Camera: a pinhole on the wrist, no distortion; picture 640 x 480 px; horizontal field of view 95.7 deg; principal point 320.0 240.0 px. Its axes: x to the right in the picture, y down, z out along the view. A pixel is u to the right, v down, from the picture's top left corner.
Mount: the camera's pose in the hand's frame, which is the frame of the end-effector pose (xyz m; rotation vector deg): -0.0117 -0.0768 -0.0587 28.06 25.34 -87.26
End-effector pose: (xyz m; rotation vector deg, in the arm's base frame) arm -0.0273 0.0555 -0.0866 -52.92 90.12 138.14
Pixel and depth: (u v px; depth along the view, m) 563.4 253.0 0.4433
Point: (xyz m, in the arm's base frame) 0.1928 0.4300 -0.5590
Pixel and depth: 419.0 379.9 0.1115
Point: 0.0058 0.1364 -0.2398
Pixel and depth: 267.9 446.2 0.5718
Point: -0.4071 0.5323 -0.4109
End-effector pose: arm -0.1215 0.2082 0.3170 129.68 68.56 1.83
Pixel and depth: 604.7 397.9 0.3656
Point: -0.4381 0.5751 -0.0540
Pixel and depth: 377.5 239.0 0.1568
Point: -0.2597 0.2528 0.1817
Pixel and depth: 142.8 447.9 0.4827
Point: 0.1320 0.2535 -0.2423
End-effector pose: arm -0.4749 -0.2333 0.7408 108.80 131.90 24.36
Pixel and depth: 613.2 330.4 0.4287
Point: -1.1194 -0.2315 0.4960
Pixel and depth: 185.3 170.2 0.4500
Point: -0.4756 -0.3332 0.2769
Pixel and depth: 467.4 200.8 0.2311
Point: -0.7322 -0.3238 0.5848
